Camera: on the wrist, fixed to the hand. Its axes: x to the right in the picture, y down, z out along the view.
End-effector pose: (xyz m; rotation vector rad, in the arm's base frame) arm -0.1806 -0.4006 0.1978 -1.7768 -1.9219 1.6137
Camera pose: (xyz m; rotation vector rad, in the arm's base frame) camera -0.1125 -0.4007 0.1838 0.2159 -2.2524 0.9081
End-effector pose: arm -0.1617 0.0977 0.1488 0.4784 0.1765 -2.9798
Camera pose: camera -0.1287 0.0485 0.1124 -0.0144 -0.4181 1.6463
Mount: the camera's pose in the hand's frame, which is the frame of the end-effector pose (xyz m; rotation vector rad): -0.0147 0.0565 -0.0378 -0.0777 -0.1326 -1.6150
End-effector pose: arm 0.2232 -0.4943 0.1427 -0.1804 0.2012 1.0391
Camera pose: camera 0.1640 -0.4877 0.1068 -0.2620 -0.1304 -0.5509
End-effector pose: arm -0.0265 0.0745 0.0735 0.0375 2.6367 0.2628
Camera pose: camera -0.0325 0.1221 0.1239 -1.8362 1.7480 -0.2041
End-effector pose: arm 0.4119 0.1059 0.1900 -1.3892 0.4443 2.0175
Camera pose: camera 0.4041 0.0370 0.1845 -0.9811 -0.6750 0.7269
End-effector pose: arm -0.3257 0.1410 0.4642 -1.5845 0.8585 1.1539
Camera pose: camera -0.3712 0.0884 0.4652 -1.5548 -0.6115 0.0673
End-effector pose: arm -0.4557 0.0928 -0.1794 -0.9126 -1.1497 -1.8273
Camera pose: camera -0.4056 0.0448 -0.1838 -0.0617 1.5159 2.0525
